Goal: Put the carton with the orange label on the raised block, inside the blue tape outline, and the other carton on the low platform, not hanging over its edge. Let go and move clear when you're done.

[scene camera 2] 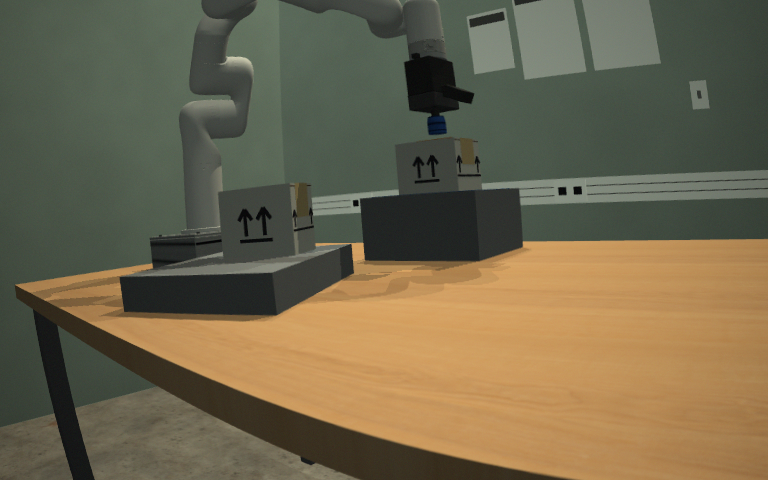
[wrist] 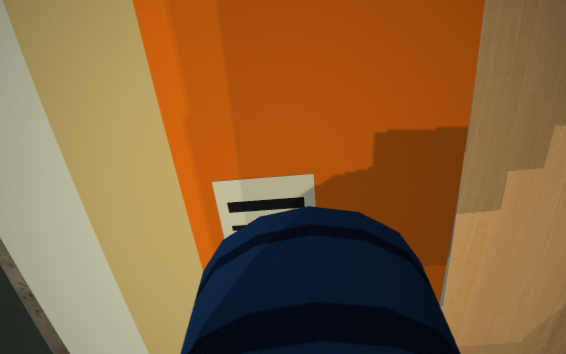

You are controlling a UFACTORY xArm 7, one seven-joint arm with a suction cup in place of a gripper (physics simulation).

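The carton with the orange label point(scene camera 2: 427, 166) point(wrist: 35, 150) stands upright on the raised block point(scene camera 2: 419, 229) in scene camera 2. Its orange label point(wrist: 300, 100) fills much of the wrist view. My gripper, a blue suction cup point(scene camera 2: 436, 125) point(wrist: 320, 270), hangs a little above this carton's top with a visible gap, open and holding nothing. The other carton point(scene camera 2: 257, 223) stands upright on the low platform point(scene camera 2: 198, 293), toward its back; its far side is hidden. The blue tape outline does not show in either view, so the carton's place relative to it cannot be told.
The wooden table point(scene camera 2: 481, 339) point(wrist: 515, 270) carries both supports. The arm's base point(scene camera 2: 172, 251) stands behind the low platform. The raised block is to the right of the platform and farther back. A wall with a pale cable trunking point(scene camera 2: 668, 185) is behind.
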